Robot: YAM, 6 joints.
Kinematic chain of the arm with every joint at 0, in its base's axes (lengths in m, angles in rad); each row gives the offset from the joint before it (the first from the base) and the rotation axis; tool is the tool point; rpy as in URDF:
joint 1: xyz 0 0 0.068 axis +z
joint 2: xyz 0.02 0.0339 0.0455 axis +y
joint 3: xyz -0.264 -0.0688 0 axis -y
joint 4: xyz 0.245 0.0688 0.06 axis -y
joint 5: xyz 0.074 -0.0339 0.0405 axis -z
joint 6: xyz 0.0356 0 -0.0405 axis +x
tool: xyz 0 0 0 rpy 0 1.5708 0
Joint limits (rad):
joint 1: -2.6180..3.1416
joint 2: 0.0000..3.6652
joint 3: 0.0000..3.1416
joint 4: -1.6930..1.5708
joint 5: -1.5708..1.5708
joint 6: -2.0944..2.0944
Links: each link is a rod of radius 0.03 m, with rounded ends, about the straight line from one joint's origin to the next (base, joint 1, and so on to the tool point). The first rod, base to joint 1, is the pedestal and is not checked.
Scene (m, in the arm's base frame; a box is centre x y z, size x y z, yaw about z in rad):
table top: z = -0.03
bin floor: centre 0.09 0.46 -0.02 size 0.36 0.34 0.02 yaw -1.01
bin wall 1: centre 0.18 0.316 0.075 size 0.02 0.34 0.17 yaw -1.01
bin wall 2: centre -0 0.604 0.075 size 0.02 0.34 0.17 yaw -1.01
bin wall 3: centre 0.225 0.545 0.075 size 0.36 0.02 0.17 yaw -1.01
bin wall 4: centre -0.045 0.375 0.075 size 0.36 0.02 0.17 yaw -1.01
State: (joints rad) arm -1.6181 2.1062 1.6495 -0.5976 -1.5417 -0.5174
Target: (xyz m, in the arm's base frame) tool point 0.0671 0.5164 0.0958
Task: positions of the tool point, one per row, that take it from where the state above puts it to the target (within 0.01 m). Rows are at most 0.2 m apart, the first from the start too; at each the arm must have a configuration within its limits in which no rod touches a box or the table.
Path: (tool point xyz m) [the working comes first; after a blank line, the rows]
Joints at the target: 1.3736 2.5786 1.9618 -0.3890 -1.4600 -0.5174
Straight joint move there: touches bin wall 1, bin wall 3.

1: 0.1342 -0.4274 0.2240
2: 0.2480 -0.3830 0.2269
3: 0.3474 -0.3081 0.2297
4: 0.4241 -0.2074 0.2327
5: 0.4717 -0.0879 0.2356
6: 0.4854 0.0422 0.2385
7: 0.4631 0.1730 0.2415
8: 0.4055 0.2947 0.2444
9: 0.3160 0.3978 0.2474
10: 0.2005 0.4738 0.2504
11: 0.0671 0.5164 0.2533
12: 0.0671 0.5164 0.0958

